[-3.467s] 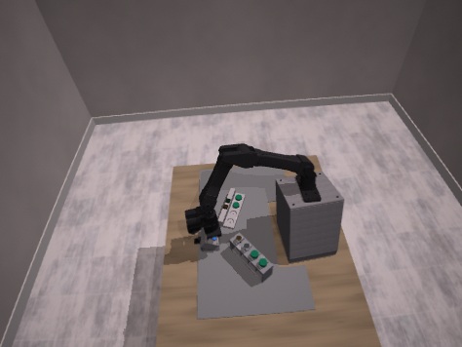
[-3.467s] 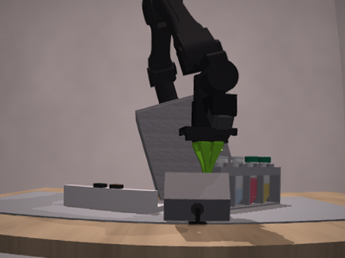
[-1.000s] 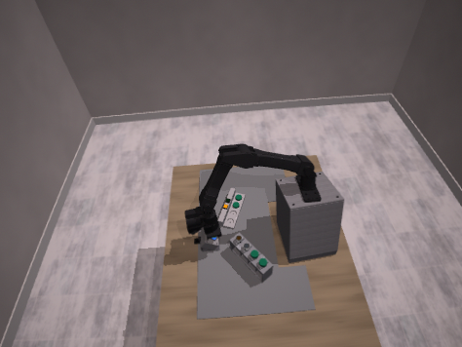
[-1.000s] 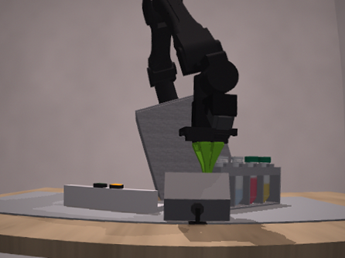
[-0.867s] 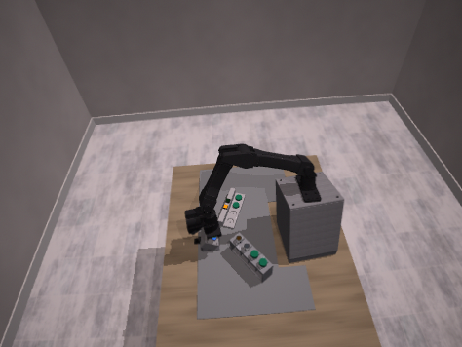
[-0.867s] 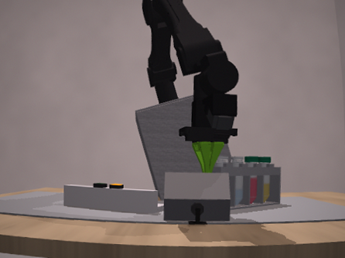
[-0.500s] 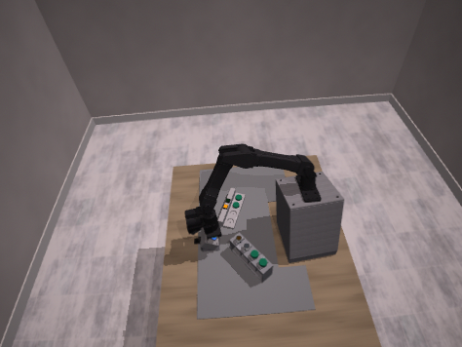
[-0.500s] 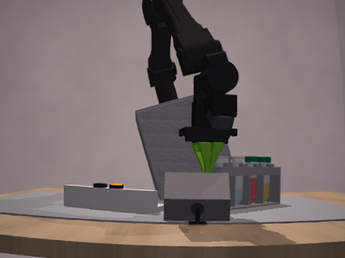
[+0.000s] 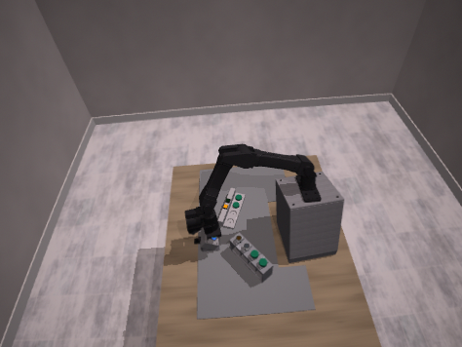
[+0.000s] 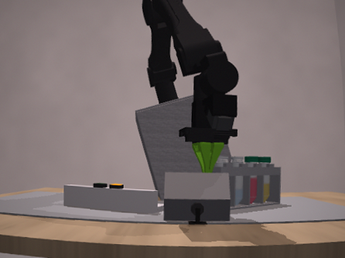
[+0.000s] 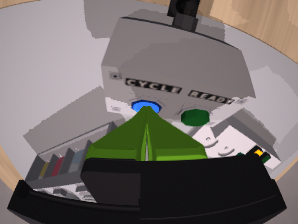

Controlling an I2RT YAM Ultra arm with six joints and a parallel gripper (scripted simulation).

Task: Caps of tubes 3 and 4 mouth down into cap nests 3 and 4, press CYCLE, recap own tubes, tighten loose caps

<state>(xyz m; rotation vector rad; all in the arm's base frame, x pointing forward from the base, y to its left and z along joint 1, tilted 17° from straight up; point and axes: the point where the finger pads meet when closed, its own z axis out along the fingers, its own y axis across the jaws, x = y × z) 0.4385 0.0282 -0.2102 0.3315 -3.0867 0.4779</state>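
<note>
Now: hand 10 mm above the blue cycle key. The rest, counted from my hand: green ready key (40 mm to the right, 10 mm below).
</note>
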